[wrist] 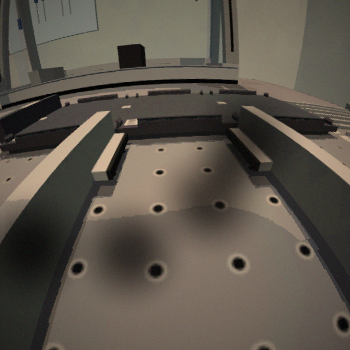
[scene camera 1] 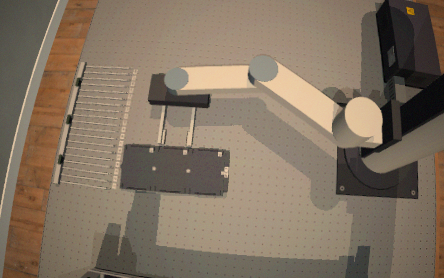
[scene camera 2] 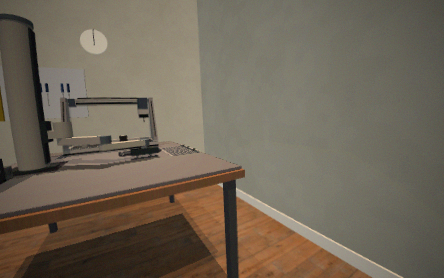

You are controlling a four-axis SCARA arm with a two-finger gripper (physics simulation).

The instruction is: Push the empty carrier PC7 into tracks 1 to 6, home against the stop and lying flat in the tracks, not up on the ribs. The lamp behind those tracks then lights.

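Where they show: gripper, fingertip midpoint: [wrist: 176, 120] [scene camera 1: 174, 144]; arm's base, origin of the base link: [scene camera 2: 35, 170].
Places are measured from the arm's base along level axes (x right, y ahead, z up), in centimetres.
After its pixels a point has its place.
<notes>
The carrier PC7 [scene camera 1: 170, 170] @(x -12.4, y 65.1, z 2.4 cm) [scene camera 2: 145, 151] [wrist: 175, 107] @(x -10.3, y 64.9, z 2.4 cm) is a long dark flat tray, lying flat on the perforated table top. Its left end is just right of the labelled entry ends of the lower tracks [scene camera 1: 92, 161] @(x -12.5, y 90.8, z 1.3 cm), outside them. The track numbers are too small to read. The stop bar [scene camera 1: 74, 102] @(x 6.2, y 101.2, z 2.7 cm) runs along the far left ends of the tracks. Three small dark lamps sit on it, and none looks lit. My gripper [scene camera 1: 175, 143] @(x -4.7, y 64.8, z 2.8 cm) [wrist: 176, 120] @(x -4.7, y 64.8, z 2.8 cm) is shut at its narrowest stand, with a gap and nothing between the fingers. Both fingertips are at the carrier's upper long side in scene camera 1; contact is unclear.
The arm reaches in from its base plate [scene camera 1: 350, 185] @(x -11.9, y 10.1, z 1.2 cm) on the right. A black cabinet [scene camera 1: 410, 45] @(x 34.7, y -9.4, z 12.7 cm) stands at the upper right. A gantry frame [scene camera 2: 110, 101] @(x -62.4, y 44.8, z 48.2 cm) stands behind the carrier in scene camera 2. A dark block [wrist: 131, 56] @(x -51.5, y 53.7, z 9.5 cm) shows beyond the carrier.
</notes>
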